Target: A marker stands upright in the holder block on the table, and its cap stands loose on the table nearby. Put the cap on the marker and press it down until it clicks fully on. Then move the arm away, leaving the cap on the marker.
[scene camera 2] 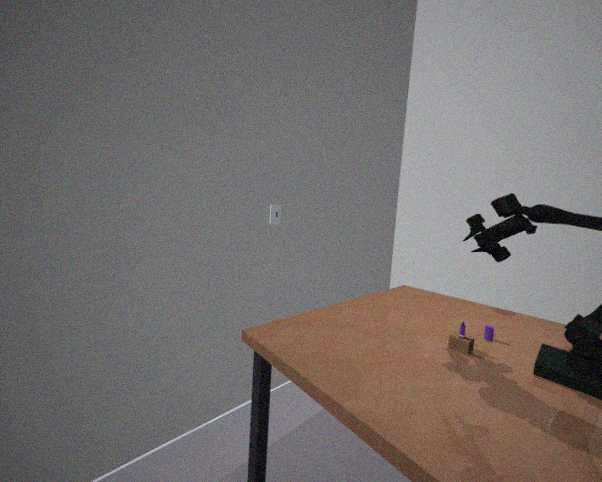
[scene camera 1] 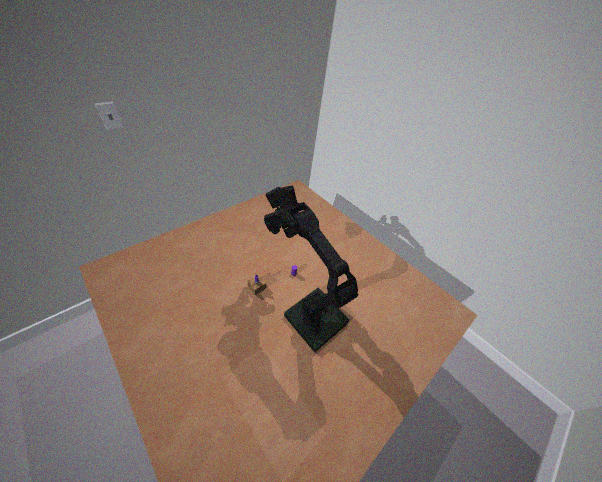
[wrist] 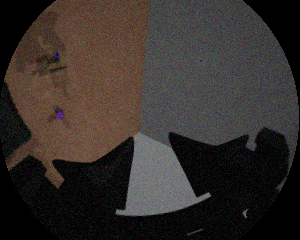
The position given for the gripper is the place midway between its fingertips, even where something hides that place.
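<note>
You'd see the gripper [scene camera 2: 467, 246] in this scene, and the wrist view has it too, with the gripper [wrist: 151, 137] there.
</note>
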